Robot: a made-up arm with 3 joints. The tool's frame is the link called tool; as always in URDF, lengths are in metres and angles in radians.
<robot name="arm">
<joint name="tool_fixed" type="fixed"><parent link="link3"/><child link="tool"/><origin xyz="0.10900 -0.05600 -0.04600" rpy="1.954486 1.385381 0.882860"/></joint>
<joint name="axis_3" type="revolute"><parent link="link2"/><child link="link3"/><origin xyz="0.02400 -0.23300 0.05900" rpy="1.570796 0.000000 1.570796"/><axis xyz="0 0 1"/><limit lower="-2.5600" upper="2.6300"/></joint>
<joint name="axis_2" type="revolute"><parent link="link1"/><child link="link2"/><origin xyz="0.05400 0.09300 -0.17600" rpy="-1.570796 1.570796 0.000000"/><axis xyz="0 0 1"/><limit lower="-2.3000" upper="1.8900"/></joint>
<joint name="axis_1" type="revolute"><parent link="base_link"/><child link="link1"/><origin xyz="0.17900 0.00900 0.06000" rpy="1.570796 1.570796 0.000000"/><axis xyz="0 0 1"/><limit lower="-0.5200" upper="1.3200"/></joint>
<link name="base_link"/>
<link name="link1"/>
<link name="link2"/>
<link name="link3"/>
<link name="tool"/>
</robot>
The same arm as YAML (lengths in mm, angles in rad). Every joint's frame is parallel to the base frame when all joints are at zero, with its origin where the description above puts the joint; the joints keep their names.
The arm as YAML. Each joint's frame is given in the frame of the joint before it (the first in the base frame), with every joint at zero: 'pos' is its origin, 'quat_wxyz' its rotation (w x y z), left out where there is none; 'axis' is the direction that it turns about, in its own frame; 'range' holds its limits. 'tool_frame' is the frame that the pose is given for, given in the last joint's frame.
length_unit: mm
angle_unit: rad
joints:
  - joint: axis_1
    pos: [179.0, 9.0, 60.0]
    axis: [0.0, -1.0, 0.0]
    range: [-0.52, 1.32]
  - joint: axis_2
    pos: [93.0, 176.0, -54.0]
    axis: [1.0, 0.0, 0.0]
    range: [-2.3, 1.89]
  - joint: axis_3
    pos: [59.0, 24.0, -233.0]
    axis: [0.0, 1.0, 0.0]
    range: [-2.56, 2.63]
tool_frame:
  pos: [-56.0, -46.0, 109.0]
  quat_wxyz: [0.670102, 0.349536, -0.369376, -0.540693]

